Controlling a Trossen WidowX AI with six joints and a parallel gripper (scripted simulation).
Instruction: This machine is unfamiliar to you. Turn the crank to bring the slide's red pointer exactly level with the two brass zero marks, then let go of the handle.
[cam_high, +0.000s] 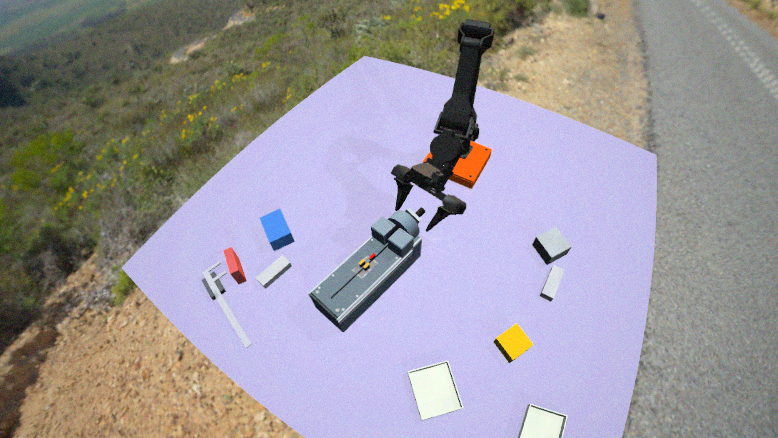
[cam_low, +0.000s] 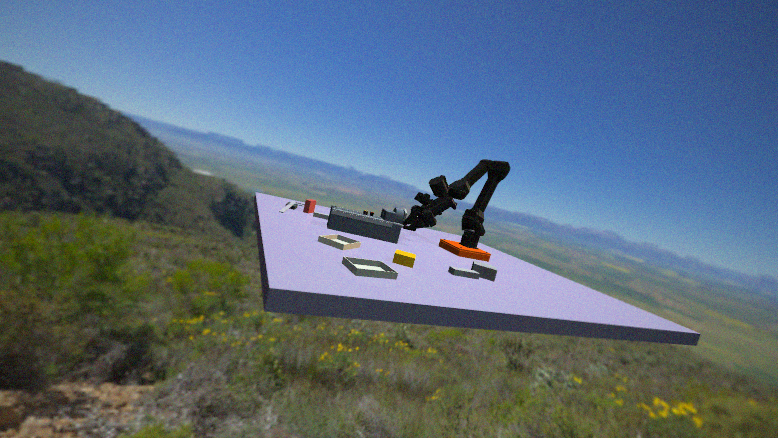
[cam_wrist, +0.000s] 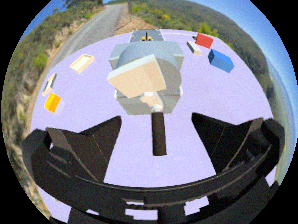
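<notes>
Now: the dark crank handle 2 cm behind my gripper tip. The rest, counted from my gripper tip: red pointer: 14 cm ahead, 2 cm above, 1 cm to the right; yellow block: 33 cm to the left, 14 cm ahead, 5 cm below; blue block: 30 cm to the right, 17 cm ahead, 4 cm below.
</notes>
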